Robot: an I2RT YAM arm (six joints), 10 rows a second.
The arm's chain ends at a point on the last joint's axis. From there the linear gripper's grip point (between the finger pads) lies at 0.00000 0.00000 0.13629 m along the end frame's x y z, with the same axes.
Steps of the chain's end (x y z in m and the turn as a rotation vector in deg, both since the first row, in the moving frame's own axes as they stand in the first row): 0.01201, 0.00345, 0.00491, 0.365, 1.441, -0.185; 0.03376, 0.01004, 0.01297, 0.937, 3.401, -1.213; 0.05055, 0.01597, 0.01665, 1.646, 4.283, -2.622; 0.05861, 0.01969, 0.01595, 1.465, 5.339, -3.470
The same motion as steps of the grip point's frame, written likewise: 0.01544, 0.00258, 0.00486, 0.365, 1.441, -0.185; 0.04182, 0.00773, 0.01271, 0.937, 3.401, -1.213; 0.06063, 0.01183, 0.01621, 1.646, 4.283, -2.622; 0.07118, 0.01583, 0.01531, 1.465, 5.339, -3.470
